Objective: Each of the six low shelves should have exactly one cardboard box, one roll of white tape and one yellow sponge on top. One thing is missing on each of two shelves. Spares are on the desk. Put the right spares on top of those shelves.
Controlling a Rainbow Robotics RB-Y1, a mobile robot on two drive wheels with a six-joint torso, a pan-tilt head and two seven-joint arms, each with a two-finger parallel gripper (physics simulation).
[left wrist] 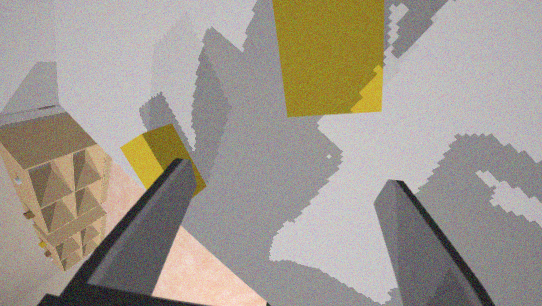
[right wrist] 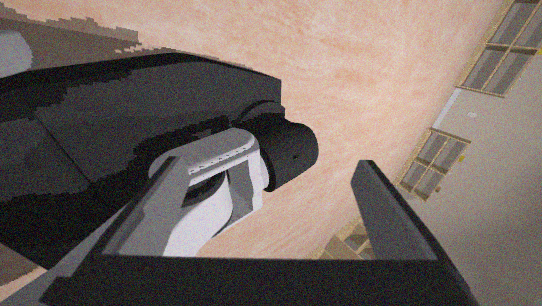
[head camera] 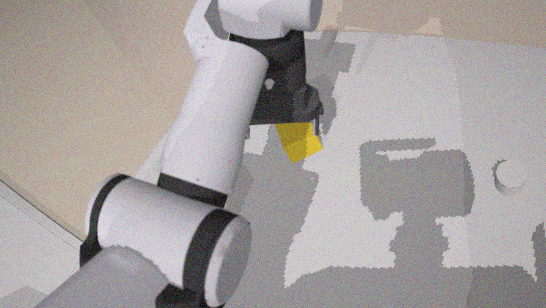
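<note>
My left gripper [head camera: 282,134] [left wrist: 287,182] is open and empty above the grey-white desk [head camera: 400,100] [left wrist: 475,75]. In the left wrist view, one yellow sponge [left wrist: 330,55] is at the top, beyond the fingertips, and another yellow sponge [left wrist: 160,155] is partly hidden by the left-hand finger. In the head view, a yellow sponge [head camera: 300,142] shows partly from under the gripper. A white tape roll [head camera: 511,173] lies on the desk at the right. My right gripper [right wrist: 270,169] is open and empty, away from the desk. No spare cardboard box shows on the desk.
Low wooden shelves [left wrist: 45,140] [right wrist: 512,48] show beyond the desk and across the floor. Tiny brown boxes [left wrist: 28,215] [right wrist: 438,189] and yellow sponges [left wrist: 43,245] [right wrist: 461,158] are at them. The robot's black base [right wrist: 150,90] is beside the right gripper.
</note>
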